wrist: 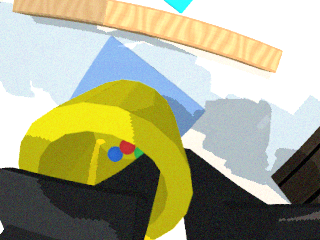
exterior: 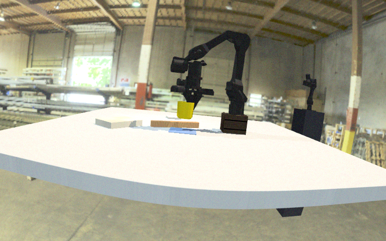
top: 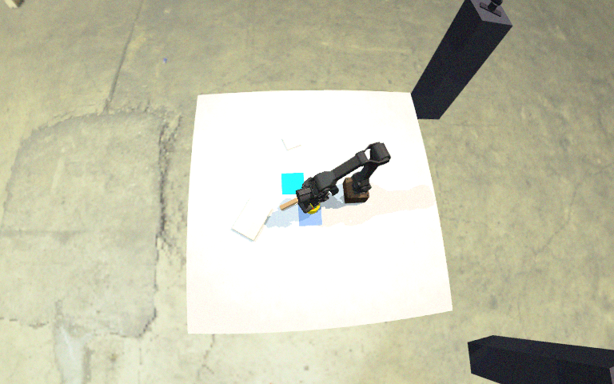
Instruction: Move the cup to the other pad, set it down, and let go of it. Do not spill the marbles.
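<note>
Now: the cyan pad 130 mm to the right of my gripper tip, 100 mm ahead of it and 90 mm below it. Also, from my gripper tip: yellow cup 20 mm ahead, 10 mm to the left; wooden bar 80 mm below, 60 mm ahead, 50 mm to the right; pale blue pad 90 mm below, 30 mm to the left, 30 mm ahead.
</note>
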